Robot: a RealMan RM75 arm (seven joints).
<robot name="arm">
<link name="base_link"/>
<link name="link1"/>
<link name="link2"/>
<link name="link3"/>
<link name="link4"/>
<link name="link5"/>
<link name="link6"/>
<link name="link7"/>
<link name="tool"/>
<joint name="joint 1" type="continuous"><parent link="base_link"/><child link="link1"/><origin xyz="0 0 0.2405" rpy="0 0 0"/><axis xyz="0 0 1"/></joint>
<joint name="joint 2" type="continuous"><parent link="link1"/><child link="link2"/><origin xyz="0 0 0" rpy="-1.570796 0 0"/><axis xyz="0 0 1"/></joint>
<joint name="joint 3" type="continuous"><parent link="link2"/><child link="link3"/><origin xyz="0 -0.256 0" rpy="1.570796 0 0"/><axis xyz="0 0 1"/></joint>
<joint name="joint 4" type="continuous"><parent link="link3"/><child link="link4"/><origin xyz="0 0 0" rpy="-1.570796 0 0"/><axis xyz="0 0 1"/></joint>
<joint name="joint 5" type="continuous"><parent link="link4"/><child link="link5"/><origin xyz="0 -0.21 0" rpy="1.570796 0 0"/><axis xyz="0 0 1"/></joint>
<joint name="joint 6" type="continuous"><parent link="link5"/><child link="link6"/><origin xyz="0 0 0" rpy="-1.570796 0 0"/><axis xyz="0 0 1"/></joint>
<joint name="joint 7" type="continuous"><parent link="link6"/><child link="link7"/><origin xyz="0 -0.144 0" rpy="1.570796 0 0"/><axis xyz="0 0 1"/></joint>
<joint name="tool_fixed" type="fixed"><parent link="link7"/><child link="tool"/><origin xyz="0 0 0" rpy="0 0 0"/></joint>
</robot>
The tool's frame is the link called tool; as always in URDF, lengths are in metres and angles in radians. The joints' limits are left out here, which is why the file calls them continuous.
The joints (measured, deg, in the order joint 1, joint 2, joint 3, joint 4, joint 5, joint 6, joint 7), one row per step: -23.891 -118.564 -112.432 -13.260 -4.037 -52.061 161.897; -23.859 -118.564 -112.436 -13.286 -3.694 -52.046 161.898; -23.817 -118.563 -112.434 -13.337 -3.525 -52.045 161.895; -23.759 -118.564 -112.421 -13.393 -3.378 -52.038 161.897; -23.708 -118.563 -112.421 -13.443 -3.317 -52.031 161.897; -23.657 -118.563 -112.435 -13.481 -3.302 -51.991 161.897; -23.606 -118.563 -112.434 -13.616 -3.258 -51.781 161.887; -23.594 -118.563 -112.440 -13.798 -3.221 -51.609 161.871; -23.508 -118.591 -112.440 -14.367 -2.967 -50.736 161.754; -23.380 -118.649 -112.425 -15.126 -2.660 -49.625 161.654; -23.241 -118.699 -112.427 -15.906 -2.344 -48.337 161.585; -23.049 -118.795 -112.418 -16.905 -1.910 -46.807 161.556; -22.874 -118.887 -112.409 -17.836 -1.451 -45.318 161.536; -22.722 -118.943 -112.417 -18.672 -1.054 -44.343 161.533; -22.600 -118.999 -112.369 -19.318 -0.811 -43.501 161.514
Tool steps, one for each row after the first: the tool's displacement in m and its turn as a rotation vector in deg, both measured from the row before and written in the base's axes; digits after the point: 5 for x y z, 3 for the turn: 0.00026 0.00001 -0.00046 -0.243 0.192 -0.109; 0.00011 -0.00005 -0.00010 -0.097 0.101 -0.066; 0.00002 -0.00014 -0.00011 -0.092 0.096 -0.045; -0.00008 -0.00016 0.00006 -0.021 0.042 -0.008; -0.00027 -0.00023 0.00007 -0.002 0.001 0.052; -0.00021 0.00007 0.00002 -0.078 -0.007 0.087; 0.00025 0.00048 0.00025 -0.018 -0.003 -0.014; 0.00008 0.00114 -0.00021 -0.364 -0.087 0.198; 0.00019 0.00138 -0.00034 -0.458 -0.075 0.252; -0.00019 0.00131 -0.00042 -0.540 -0.064 0.399; 0.00007 0.00153 -0.00067 -0.671 0.005 0.429; 0.00004 0.00140 -0.00077 -0.696 0.042 0.434; 0.00067 0.00137 0.00018 -0.382 0.144 0.117; 0.00040 0.00098 -0.00014 -0.343 0.051 0.164
